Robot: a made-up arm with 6 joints. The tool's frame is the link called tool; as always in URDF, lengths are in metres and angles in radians. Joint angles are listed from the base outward. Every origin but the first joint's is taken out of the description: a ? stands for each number. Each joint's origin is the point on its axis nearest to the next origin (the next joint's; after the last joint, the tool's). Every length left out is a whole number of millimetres.
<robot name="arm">
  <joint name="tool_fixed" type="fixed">
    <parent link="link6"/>
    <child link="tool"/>
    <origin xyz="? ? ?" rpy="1.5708 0 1.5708"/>
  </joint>
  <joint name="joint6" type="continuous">
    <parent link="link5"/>
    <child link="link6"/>
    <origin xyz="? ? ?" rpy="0.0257 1.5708 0"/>
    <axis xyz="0 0 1"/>
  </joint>
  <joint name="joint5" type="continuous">
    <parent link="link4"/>
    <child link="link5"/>
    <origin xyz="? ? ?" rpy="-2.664 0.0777 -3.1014"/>
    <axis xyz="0 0 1"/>
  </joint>
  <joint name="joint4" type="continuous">
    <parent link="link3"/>
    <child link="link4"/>
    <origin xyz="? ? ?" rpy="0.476 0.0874 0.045"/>
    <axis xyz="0 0 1"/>
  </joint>
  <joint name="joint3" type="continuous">
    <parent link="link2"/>
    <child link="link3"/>
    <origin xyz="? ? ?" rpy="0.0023 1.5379 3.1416"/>
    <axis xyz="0 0 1"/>
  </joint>
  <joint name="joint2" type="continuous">
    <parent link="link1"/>
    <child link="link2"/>
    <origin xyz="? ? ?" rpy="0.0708 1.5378 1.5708"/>
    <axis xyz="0 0 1"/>
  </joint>
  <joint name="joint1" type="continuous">
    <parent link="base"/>
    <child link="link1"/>
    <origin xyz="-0.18 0.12 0.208" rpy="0 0 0"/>
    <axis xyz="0 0 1"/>
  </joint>
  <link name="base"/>
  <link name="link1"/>
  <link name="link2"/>
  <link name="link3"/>
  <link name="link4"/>
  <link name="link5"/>
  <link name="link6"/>
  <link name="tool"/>
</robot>
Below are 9 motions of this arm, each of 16 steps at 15 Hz.
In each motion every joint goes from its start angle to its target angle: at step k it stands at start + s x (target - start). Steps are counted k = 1, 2, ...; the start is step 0. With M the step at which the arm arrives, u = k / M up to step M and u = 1 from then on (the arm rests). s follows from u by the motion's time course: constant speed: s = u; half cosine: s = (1 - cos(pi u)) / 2; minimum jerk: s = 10 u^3 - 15 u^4 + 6 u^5.
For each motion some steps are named. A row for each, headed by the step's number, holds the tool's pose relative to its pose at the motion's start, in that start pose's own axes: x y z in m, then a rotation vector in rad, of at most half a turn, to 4 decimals.
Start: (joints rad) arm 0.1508 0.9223 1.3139 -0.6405 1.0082 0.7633
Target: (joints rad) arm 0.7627 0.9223 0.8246 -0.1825 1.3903 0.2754
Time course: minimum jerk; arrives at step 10
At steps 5, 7, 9, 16:
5: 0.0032 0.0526 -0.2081 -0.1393 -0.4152 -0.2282
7: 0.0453 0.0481 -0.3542 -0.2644 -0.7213 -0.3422
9: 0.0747 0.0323 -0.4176 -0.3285 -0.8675 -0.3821
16: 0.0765 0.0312 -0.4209 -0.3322 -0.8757 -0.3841

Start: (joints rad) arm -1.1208 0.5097 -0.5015 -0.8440 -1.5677 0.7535
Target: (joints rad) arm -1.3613 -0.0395 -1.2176 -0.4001 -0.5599 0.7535
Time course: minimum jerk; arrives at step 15
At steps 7, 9, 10, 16:
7: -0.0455 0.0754 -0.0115 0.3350 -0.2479 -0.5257
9: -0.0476 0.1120 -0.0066 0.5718 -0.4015 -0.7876
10: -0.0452 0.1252 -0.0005 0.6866 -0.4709 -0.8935
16: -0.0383 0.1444 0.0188 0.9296 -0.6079 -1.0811

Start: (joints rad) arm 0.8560 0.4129 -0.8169 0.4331 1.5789 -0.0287
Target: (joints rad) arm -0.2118 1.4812 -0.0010 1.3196 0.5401 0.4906
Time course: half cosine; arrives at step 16
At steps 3, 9, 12, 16:
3: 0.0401 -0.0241 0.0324 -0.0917 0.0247 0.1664
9: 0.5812 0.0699 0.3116 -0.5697 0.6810 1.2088
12: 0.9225 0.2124 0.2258 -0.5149 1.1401 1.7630
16: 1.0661 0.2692 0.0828 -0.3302 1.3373 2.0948

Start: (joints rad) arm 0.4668 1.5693 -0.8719 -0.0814 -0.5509 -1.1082
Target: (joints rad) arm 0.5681 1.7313 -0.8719 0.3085 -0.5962 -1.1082
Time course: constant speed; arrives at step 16
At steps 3, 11, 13, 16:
3: -0.0233 -0.0324 0.0176 0.0401 0.0380 0.0849
11: -0.0632 -0.1262 0.0646 0.1500 0.1504 0.3021
13: -0.0680 -0.1506 0.0759 0.1782 0.1809 0.3541
16: -0.0714 -0.1875 0.0924 0.2211 0.2284 0.4304

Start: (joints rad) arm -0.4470 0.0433 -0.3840 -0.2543 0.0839 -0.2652
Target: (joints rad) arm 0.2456 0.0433 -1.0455 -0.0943 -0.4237 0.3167
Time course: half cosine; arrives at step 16
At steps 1, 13, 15, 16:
1: -0.0008 -0.0026 0.0016 0.0008 0.0053 0.0066
13: 0.0132 -0.2125 0.1260 -0.0933 0.5017 0.6300
15: 0.0198 -0.2242 0.1334 -0.1160 0.5406 0.6802
16: 0.0207 -0.2256 0.1344 -0.1191 0.5456 0.6866

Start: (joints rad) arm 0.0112 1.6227 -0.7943 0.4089 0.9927 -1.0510
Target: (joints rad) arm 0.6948 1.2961 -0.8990 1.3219 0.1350 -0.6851
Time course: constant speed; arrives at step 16
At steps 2, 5, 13, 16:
2: -0.0568 -0.0735 -0.0708 0.1416 -0.0910 0.1080
5: -0.1077 -0.1828 -0.1970 0.3182 -0.2249 0.3171
13: -0.0090 -0.4179 -0.5294 0.5132 -0.5363 1.0902
16: 0.0972 -0.4667 -0.6033 0.4596 -0.6236 1.4303

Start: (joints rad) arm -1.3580 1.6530 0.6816 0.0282 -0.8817 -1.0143
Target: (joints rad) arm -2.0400 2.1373 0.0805 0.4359 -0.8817 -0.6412
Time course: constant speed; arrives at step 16
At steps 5, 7, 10, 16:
5: 0.0436 0.0240 0.0136 0.0218 -0.0566 -0.0978
7: 0.0613 0.0315 0.0253 0.0442 -0.0739 -0.1346
10: 0.0867 0.0391 0.0498 0.0920 -0.0941 -0.1838
16: 0.1265 0.0378 0.1210 0.2339 -0.1143 -0.2474

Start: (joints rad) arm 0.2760 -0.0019 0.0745 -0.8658 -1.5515 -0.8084
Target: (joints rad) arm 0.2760 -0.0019 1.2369 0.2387 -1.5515 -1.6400
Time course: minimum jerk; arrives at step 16
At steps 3, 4, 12, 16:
3: -0.0208 -0.0002 0.0078 0.0835 -0.0050 0.0574
4: -0.0440 -0.0021 0.0173 0.1797 -0.0117 0.1189
12: -0.2994 -0.2351 0.1562 1.7915 -0.0534 0.6005
16: -0.3141 -0.2914 0.1593 2.0175 -0.0223 0.6036

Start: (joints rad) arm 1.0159 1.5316 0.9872 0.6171 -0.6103 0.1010
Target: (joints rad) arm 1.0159 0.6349 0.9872 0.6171 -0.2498 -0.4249
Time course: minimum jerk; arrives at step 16
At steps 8, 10, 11, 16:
8: 0.0103 0.1134 -0.0613 -0.3824 -0.0168 -0.1913
10: 0.0125 0.1476 -0.1050 -0.5828 -0.0393 -0.2374
11: 0.0123 0.1577 -0.1253 -0.6717 -0.0508 -0.2480
16: 0.0095 0.1690 -0.1652 -0.8449 -0.0748 -0.2524

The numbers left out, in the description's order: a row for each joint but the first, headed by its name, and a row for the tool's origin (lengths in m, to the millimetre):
tool: 0.15 -0.29 0
joint6: -0.059 0.032 0
joint5: -0.301 -0.257 0
joint4: 0.071 -0.075 0
joint3: -0.173 -0.133 0
joint2: -0.023 0.215 0

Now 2 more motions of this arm.
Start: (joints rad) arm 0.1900 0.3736 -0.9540 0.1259 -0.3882 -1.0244
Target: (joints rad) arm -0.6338 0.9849 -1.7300 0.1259 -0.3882 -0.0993
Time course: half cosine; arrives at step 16
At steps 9, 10, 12, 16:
9: 0.5212 0.2120 -0.2626 -0.5728 1.0181 -0.6526
10: 0.5966 0.1958 -0.3428 -0.6337 1.1748 -0.7798
12: 0.7022 0.1321 -0.4924 -0.7207 1.4398 -1.0137
16: 0.7623 0.0409 -0.6291 -0.7796 1.6704 -1.2392

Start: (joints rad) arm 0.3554 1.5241 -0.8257 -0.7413 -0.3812 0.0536
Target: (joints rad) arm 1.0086 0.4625 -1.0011 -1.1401 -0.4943 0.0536
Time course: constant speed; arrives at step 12
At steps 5, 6, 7, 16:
5: -0.0866 -0.1040 -0.0942 0.3438 -0.4189 0.0739
6: -0.1034 -0.1337 -0.1134 0.4195 -0.4875 0.1052
7: -0.1192 -0.1668 -0.1329 0.4971 -0.5498 0.1419
16: -0.1692 -0.3816 -0.2368 0.9001 -0.7516 0.3973

